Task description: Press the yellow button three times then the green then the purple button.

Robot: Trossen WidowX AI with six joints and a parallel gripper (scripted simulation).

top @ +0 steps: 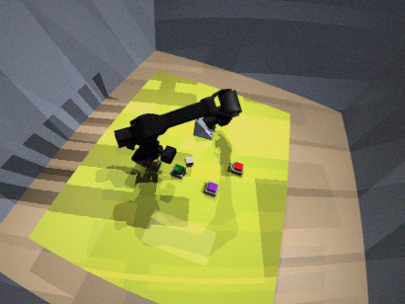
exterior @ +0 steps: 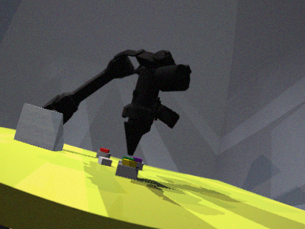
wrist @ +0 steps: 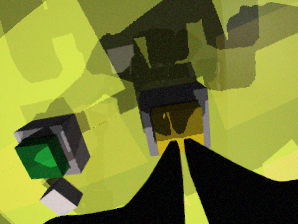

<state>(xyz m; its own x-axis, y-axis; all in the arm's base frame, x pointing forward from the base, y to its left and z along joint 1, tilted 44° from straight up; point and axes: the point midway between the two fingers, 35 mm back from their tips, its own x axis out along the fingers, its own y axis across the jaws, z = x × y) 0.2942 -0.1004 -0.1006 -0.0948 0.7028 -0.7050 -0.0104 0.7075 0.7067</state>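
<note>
The yellow button is 2 cm below my gripper tip. Round my gripper tip: purple button (27 cm to the left, 2 cm below, 1 cm ahead); then small white block (13 cm to the left, 8 cm behind, 4 cm below); then green button (11 cm to the left, 2 cm below, 1 cm behind).
</note>
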